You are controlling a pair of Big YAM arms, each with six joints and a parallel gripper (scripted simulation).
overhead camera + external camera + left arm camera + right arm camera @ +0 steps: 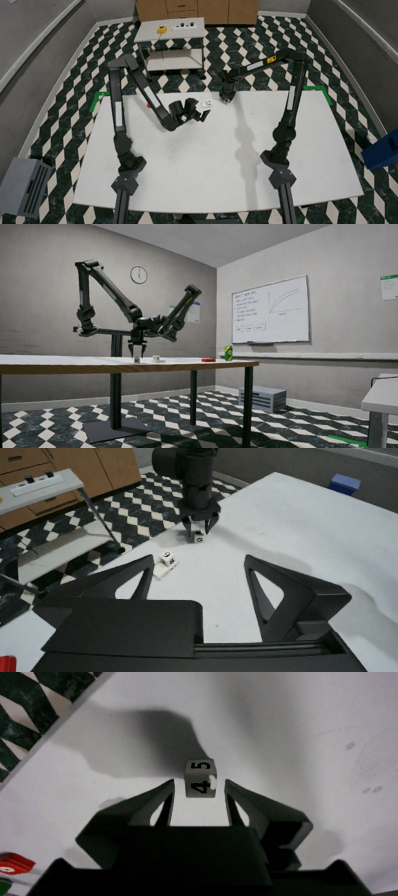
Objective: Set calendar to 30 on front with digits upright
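Now: the flat white tray 1 cm behind my right hand, 14 cm to the left of it and 2 cm below it. From my right hand the other things lie so: flat red object 3 cm ahead, 52 cm to the left, 2 cm below.
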